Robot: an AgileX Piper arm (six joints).
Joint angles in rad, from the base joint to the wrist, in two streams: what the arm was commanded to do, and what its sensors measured. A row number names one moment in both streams.
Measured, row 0: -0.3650 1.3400 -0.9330 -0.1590 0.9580 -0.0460
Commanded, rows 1 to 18: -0.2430 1.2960 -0.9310 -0.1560 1.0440 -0.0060; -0.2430 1.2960 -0.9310 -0.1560 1.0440 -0.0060; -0.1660 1.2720 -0.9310 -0.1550 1.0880 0.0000; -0.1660 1.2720 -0.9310 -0.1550 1.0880 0.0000; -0.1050 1.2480 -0.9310 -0.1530 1.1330 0.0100; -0.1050 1.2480 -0.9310 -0.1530 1.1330 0.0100; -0.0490 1.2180 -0.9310 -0.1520 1.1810 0.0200; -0.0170 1.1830 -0.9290 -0.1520 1.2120 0.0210; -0.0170 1.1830 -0.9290 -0.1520 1.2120 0.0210; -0.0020 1.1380 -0.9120 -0.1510 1.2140 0.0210; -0.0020 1.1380 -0.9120 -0.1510 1.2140 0.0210; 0.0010 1.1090 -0.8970 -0.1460 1.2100 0.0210; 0.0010 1.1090 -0.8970 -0.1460 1.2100 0.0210; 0.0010 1.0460 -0.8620 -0.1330 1.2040 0.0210; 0.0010 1.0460 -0.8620 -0.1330 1.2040 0.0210; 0.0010 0.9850 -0.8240 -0.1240 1.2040 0.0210; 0.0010 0.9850 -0.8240 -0.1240 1.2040 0.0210; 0.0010 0.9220 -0.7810 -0.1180 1.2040 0.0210
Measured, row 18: -0.0020 0.9950 -0.8310 -0.1290 1.1930 0.0180
